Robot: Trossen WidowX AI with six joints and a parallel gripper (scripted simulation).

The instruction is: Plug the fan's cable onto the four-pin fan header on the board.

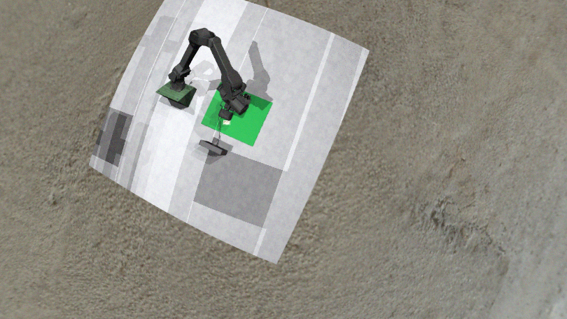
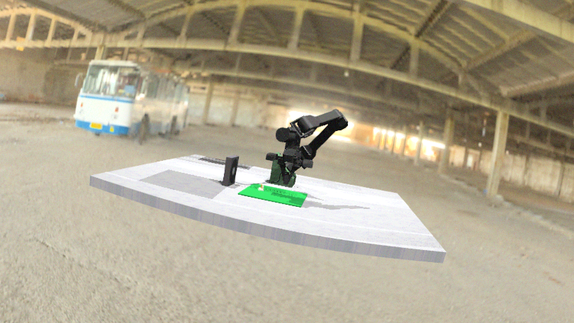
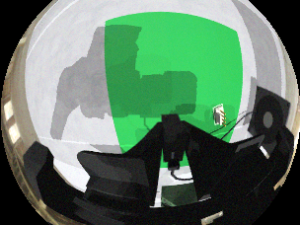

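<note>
My gripper tip is now 3 cm to the left of the green circuit board and 8 cm above it. Also, from my gripper tip: black plug 1 cm behind, 1 cm above; then black fan 2 cm behind, 23 cm to the right.
</note>
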